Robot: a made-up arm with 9 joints. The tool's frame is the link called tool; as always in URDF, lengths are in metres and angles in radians. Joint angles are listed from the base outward.
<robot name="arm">
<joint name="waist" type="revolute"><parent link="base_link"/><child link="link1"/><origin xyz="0.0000 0.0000 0.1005" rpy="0.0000 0.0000 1.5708"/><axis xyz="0 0 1"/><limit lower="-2.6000" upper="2.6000"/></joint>
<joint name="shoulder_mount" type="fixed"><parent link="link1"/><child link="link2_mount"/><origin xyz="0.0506 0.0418 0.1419"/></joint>
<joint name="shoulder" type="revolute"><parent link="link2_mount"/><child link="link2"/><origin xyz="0.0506 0.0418 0.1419" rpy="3.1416 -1.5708 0.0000"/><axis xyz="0 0 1"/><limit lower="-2.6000" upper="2.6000"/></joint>
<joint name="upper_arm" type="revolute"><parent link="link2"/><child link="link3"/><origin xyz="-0.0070 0.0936 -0.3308" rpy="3.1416 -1.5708 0.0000"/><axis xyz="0 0 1"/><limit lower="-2.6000" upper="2.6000"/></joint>
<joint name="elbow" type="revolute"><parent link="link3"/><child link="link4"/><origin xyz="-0.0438 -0.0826 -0.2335" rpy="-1.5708 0.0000 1.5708"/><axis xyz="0 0 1"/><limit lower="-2.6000" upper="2.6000"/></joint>
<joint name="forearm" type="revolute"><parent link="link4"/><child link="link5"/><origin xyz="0.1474 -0.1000 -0.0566" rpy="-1.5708 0.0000 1.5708"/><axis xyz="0 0 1"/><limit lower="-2.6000" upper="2.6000"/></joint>
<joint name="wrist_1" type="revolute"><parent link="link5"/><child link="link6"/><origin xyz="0.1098 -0.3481 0.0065" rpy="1.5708 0.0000 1.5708"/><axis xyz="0 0 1"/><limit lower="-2.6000" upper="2.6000"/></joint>
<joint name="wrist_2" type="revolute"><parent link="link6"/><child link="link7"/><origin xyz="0.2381 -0.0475 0.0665" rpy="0.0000 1.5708 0.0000"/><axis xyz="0 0 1"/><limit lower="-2.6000" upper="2.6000"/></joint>
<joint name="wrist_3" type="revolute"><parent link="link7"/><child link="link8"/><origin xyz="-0.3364 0.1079 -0.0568" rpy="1.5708 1.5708 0.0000"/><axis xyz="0 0 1"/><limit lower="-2.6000" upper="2.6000"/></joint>
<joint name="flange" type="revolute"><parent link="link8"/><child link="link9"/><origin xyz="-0.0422 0.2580 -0.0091" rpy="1.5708 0.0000 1.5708"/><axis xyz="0 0 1"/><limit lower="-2.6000" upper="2.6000"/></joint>
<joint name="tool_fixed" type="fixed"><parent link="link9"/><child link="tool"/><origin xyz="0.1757 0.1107 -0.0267" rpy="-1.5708 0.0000 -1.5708"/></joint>
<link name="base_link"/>
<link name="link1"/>
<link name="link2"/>
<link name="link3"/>
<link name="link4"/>
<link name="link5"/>
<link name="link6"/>
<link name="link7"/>
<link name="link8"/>
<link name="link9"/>
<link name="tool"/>
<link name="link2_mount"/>
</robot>
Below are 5 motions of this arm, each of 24 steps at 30 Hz.
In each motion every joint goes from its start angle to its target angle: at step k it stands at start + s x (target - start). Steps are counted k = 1, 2, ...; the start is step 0. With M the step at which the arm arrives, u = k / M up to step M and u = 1 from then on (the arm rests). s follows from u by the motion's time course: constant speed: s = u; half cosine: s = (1 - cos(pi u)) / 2; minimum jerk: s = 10 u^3 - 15 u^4 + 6 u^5.
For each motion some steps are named. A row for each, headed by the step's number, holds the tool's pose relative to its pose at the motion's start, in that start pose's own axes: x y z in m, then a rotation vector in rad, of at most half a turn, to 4 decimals.
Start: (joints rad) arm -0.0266 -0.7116 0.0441 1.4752 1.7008 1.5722 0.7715 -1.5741 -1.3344
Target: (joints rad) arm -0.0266 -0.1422 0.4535 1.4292 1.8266 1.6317 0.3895 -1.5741 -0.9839
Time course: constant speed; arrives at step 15
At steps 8, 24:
8: -0.1022 -0.2785 -0.1634 0.1703 -0.4150 0.2298
24: -0.0764 -0.5035 -0.3640 0.3657 -0.7617 0.3970

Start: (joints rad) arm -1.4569 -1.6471 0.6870 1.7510 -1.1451 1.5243 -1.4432 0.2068 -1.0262
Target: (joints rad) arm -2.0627 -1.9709 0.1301 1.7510 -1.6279 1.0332 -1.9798 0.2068 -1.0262
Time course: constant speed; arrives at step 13
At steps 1, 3, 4, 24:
1: -0.0246 0.0054 0.0220 0.0890 -0.1002 0.0321
3: -0.0768 0.0056 0.0543 0.2658 -0.3000 0.0773
4: -0.1035 0.0020 0.0641 0.3529 -0.3996 0.0905
24: -0.3168 -0.0202 -0.0053 1.0096 -1.2757 -0.0534

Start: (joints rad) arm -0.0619 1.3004 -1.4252 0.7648 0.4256 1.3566 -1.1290 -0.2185 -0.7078
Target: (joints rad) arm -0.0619 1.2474 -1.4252 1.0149 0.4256 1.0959 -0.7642 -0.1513 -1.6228
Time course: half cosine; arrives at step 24
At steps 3, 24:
3: 0.0070 -0.0002 0.0036 0.0137 0.0471 0.0042
24: 0.1921 0.0419 -0.0387 0.2094 1.2027 0.3104

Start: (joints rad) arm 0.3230 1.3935 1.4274 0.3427 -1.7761 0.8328 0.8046 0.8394 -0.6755
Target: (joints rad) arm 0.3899 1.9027 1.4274 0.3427 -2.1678 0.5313 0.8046 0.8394 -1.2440
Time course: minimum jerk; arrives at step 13
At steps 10, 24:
10: 0.0108 0.0683 -0.1965 -0.4336 0.3626 -0.0942
24: 0.0134 0.0686 -0.2167 -0.4718 0.3907 -0.1131

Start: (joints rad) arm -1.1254 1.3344 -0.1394 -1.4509 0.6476 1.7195 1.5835 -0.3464 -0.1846
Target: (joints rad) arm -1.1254 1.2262 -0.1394 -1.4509 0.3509 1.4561 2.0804 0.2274 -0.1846
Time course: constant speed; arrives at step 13
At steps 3, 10, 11, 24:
3: -0.0166 0.0665 -0.0257 -0.2094 0.0530 -0.0327
10: -0.0504 0.1804 -0.1488 -0.6926 0.1606 -0.1257
11: -0.0546 0.1902 -0.1720 -0.7601 0.1750 -0.1411
24: -0.0624 0.2041 -0.2212 -0.8933 0.2038 -0.1736

